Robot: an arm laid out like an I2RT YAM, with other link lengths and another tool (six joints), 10 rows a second.
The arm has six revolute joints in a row. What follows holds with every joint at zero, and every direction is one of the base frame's.
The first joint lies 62.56 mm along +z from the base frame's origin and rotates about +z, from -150 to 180 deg.
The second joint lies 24 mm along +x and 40.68 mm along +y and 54.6 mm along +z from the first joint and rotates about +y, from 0 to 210 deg.
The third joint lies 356.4 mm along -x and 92.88 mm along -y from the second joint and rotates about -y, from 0 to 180 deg.
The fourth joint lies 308.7 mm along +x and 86.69 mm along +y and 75.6 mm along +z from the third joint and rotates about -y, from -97 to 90 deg.
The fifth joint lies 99.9 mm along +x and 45.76 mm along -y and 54.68 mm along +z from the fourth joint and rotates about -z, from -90 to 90 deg.
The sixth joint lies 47.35 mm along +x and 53.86 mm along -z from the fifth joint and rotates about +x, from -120 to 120 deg.
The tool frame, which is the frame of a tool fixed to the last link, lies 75 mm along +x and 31 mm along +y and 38 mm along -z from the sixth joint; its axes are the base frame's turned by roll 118, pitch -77.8 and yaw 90 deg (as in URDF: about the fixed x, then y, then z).
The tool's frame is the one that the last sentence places.
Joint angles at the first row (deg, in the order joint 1, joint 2, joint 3, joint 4, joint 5, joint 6):
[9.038, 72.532, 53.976, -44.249, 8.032, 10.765]
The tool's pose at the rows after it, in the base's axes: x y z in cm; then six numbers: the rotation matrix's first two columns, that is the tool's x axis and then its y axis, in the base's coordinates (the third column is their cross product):
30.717 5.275 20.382 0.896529 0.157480 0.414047 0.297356 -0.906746 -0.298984
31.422 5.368 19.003 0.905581 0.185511 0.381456 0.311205 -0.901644 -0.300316
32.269 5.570 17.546 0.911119 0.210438 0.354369 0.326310 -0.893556 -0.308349
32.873 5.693 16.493 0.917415 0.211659 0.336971 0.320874 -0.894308 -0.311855
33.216 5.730 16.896 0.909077 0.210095 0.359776 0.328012 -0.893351 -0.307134
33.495 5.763 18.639 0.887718 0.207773 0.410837 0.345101 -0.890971 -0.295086
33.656 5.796 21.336 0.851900 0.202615 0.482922 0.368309 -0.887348 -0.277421
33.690 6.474 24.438 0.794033 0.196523 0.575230 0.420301 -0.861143 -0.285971
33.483 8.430 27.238 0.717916 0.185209 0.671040 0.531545 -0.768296 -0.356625
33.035 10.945 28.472 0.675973 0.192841 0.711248 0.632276 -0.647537 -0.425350
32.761 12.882 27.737 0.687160 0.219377 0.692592 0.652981 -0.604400 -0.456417
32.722 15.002 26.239 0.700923 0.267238 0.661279 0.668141 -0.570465 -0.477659
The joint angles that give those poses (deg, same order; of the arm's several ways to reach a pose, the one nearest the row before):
[8.163, 74.630, 53.910, -44.578, 8.076, 10.545]
[8.163, 77.516, 53.889, -43.485, 7.726, 9.015]
[8.163, 80.598, 53.889, -41.911, 7.005, 7.638]
[8.229, 82.739, 53.887, -40.839, 7.027, 7.682]
[8.207, 82.281, 54.020, -40.032, 7.027, 7.683]
[8.208, 80.138, 54.872, -39.835, 7.049, 7.639]
[8.208, 76.882, 56.182, -39.768, 7.005, 7.640]
[8.339, 73.211, 57.232, -38.435, 4.317, 7.639]
[8.361, 70.304, 57.320, -35.091, -4.841, 7.661]
[9.672, 70.040, 57.297, -32.818, -13.649, 7.683]
[12.470, 71.548, 57.254, -32.753, -14.851, 8.295]
[15.835, 74.259, 57.254, -32.490, -14.852, 8.294]

